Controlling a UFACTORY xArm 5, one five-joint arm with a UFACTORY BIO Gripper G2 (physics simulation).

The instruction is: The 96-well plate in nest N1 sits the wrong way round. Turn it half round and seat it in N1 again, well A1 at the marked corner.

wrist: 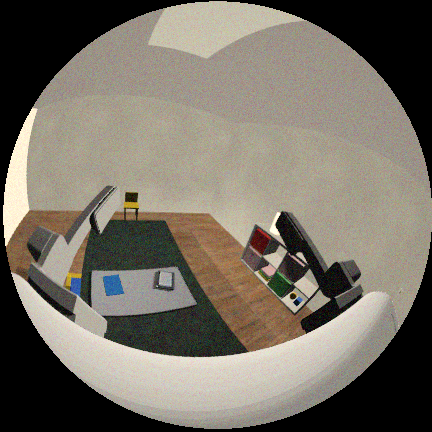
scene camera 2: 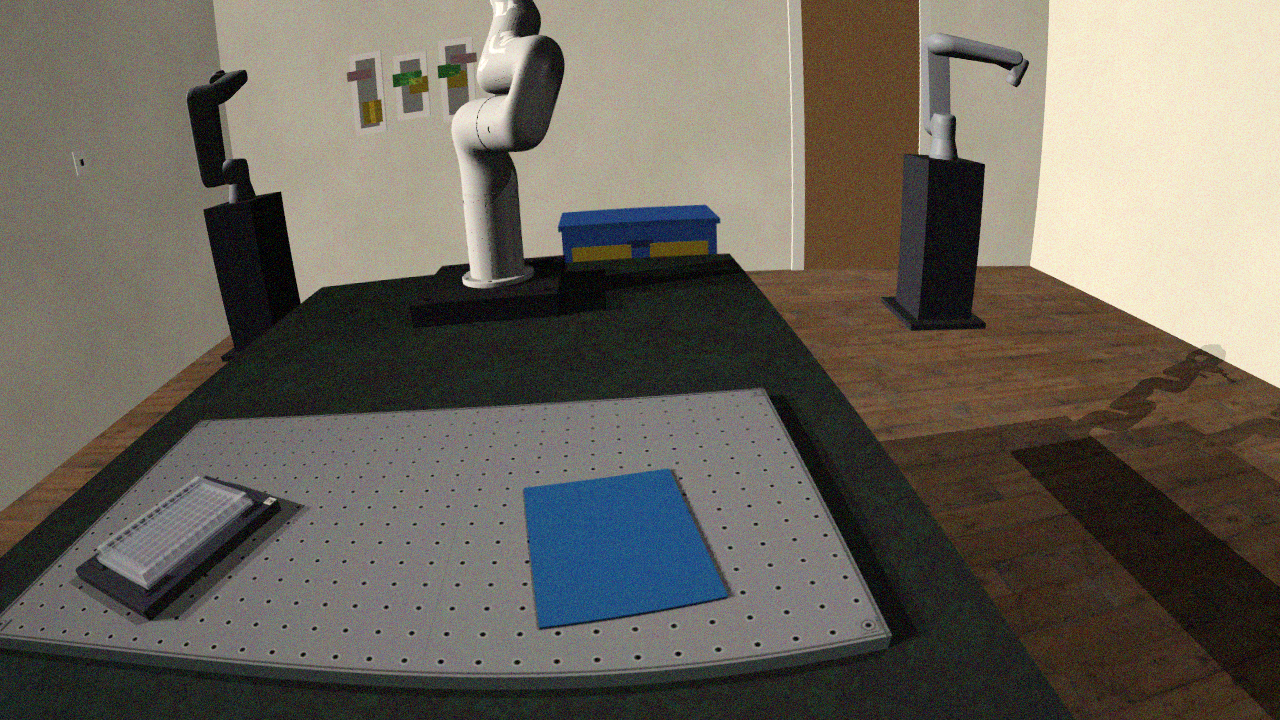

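The clear 96-well plate (scene camera 2: pixel 174 530) (wrist: pixel 165 279) lies in the dark nest (scene camera 2: pixel 148 601) at the left of the pegboard in the scene view, and on the board's right part in the wrist view. A small white mark (scene camera 2: pixel 269 501) shows at the nest's far right corner. The plate's lettering is too small to read, so well A1 cannot be made out. My gripper (wrist: pixel 197 212) is open and empty, its two fingers wide apart at left and right in the wrist view. It is high up and far from the plate, and is out of the picture in the scene view.
A blue sheet (scene camera 2: pixel 622 548) (wrist: pixel 113 285) lies on the grey pegboard (scene camera 2: pixel 393 501) (wrist: pixel 142 302), on the dark table (scene camera 2: pixel 572 358) (wrist: pixel 130 250). My arm's base stands at the table's far end. A blue and yellow chest (scene camera 2: pixel 640 234) is behind it. A cubby shelf and a yellow chair (wrist: pixel 131 205) show in the wrist view.
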